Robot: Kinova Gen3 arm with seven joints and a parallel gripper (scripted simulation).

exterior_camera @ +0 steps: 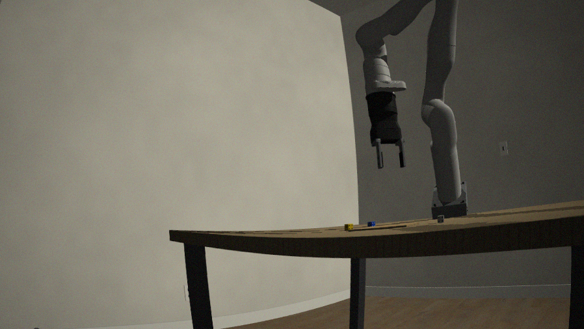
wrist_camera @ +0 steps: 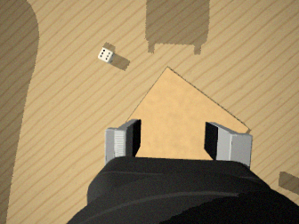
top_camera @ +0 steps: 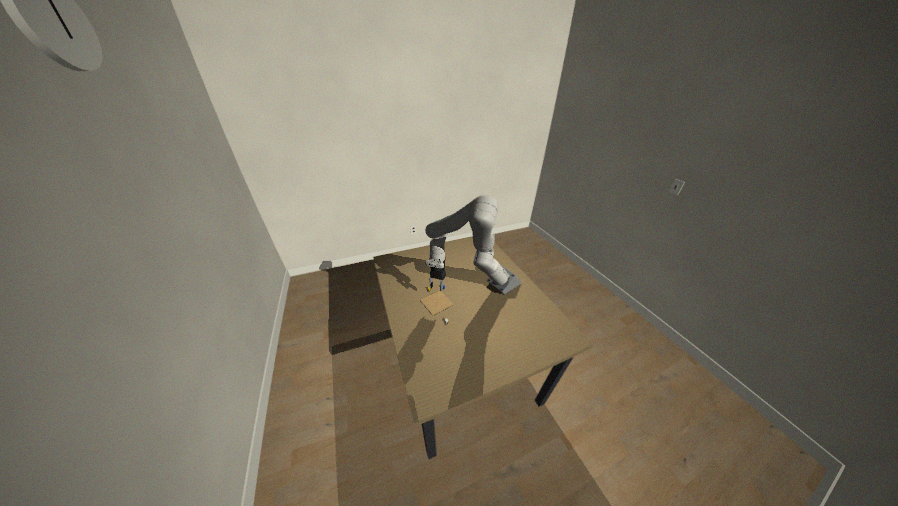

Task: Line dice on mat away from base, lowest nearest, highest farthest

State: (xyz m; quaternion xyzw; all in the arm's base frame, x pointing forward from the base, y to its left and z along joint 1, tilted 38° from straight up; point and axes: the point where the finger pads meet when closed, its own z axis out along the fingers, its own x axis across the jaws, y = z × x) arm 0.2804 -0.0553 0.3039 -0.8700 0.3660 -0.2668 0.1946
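The blue die is 15 cm below my hand, 12 cm to the right of it and 9 cm behind it. Round my hand: white die: 15 cm below, 12 cm to the left, 1 cm behind; then tan mat: 15 cm below, 3 cm to the right, 1 cm behind; then yellow die: 15 cm below, 14 cm to the right.
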